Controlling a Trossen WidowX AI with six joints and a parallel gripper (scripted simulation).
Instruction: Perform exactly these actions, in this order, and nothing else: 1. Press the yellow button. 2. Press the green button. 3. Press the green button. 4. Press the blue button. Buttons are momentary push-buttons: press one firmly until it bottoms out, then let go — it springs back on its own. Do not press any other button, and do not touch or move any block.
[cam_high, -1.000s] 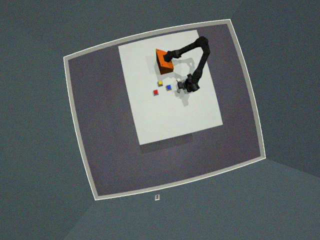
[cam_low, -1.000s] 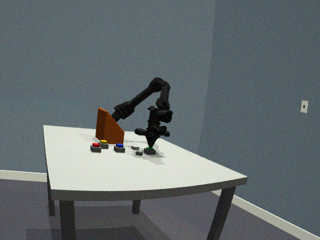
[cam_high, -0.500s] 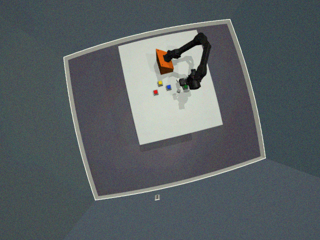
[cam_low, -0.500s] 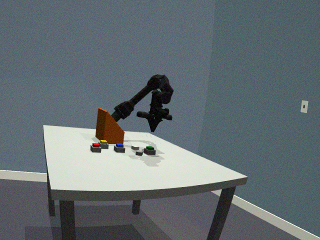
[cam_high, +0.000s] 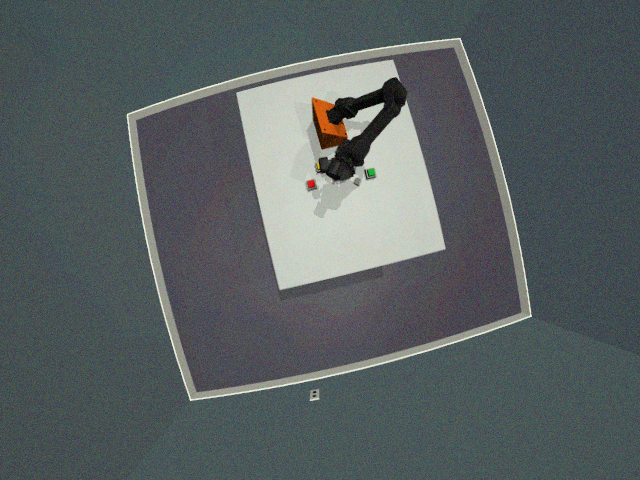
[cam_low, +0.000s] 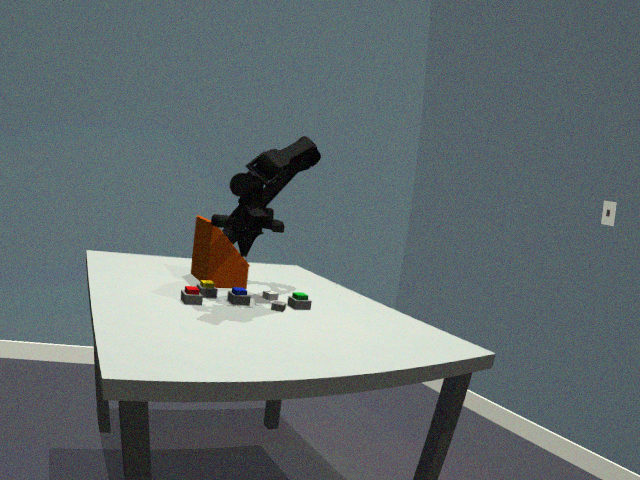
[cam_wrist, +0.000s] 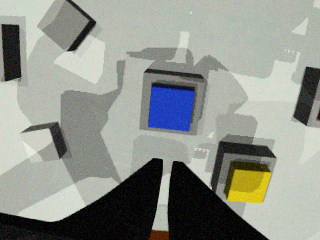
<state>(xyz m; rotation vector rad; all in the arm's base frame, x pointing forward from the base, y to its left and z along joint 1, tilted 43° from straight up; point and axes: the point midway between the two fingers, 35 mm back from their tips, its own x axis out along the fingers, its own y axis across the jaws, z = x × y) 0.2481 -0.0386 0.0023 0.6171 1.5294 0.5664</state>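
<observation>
The blue button lies 9 cm below my gripper tip. From my gripper tip the other things lie so: green button: 3 cm ahead, 17 cm to the left, 9 cm below; then yellow button: 6 cm behind, 8 cm to the right, 9 cm below; then red button: 2 cm ahead, 14 cm to the right, 9 cm below.
</observation>
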